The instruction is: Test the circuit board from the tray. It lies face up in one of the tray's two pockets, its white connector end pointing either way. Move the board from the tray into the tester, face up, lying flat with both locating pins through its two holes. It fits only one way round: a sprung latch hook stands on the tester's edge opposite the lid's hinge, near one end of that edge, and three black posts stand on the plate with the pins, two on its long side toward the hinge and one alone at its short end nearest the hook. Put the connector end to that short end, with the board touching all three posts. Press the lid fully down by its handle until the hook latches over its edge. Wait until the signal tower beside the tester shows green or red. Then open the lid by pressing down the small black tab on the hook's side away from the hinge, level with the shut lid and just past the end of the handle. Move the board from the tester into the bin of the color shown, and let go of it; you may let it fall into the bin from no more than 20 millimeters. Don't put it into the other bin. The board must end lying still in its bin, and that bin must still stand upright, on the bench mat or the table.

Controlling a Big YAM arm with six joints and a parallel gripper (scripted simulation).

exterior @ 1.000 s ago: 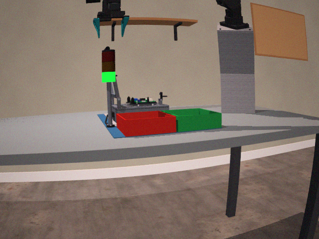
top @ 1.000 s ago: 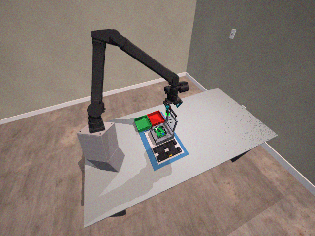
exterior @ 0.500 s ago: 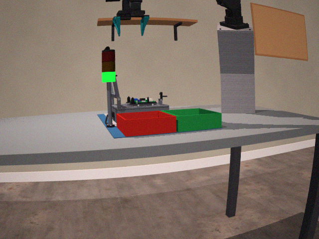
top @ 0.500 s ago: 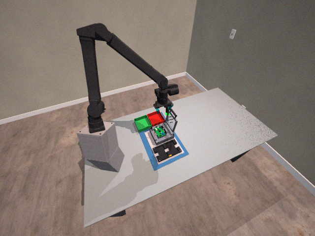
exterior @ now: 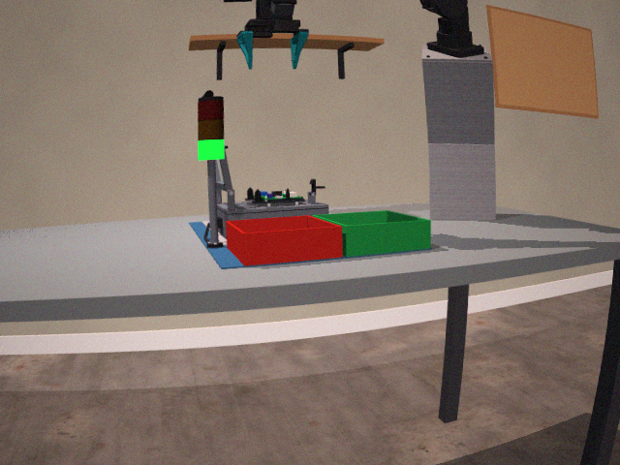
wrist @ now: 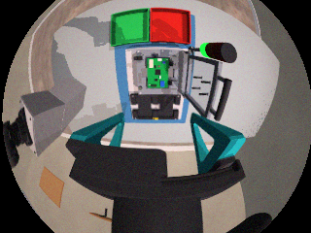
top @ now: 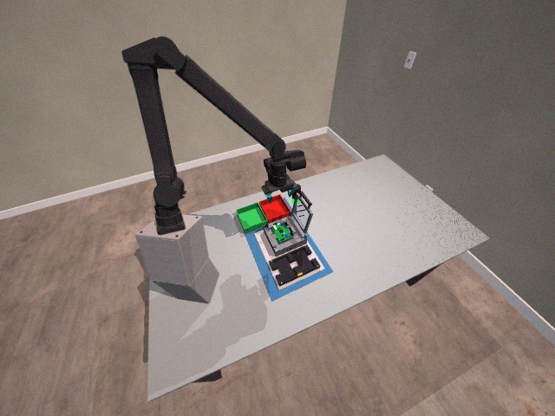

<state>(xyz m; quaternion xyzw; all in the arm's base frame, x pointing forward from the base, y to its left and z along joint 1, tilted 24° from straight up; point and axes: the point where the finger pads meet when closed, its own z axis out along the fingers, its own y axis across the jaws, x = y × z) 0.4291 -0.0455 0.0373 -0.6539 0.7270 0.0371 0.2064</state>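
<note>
Now: hand 26 cm above the green circuit board. From my hand the other things lie so: tester lid 15 cm below, 12 cm ahead, 1 cm to the right; then tester plate 26 cm below, 1 cm to the left, 1 cm ahead; then latch hook 25 cm below, 6 cm to the left, 6 cm behind.
</note>
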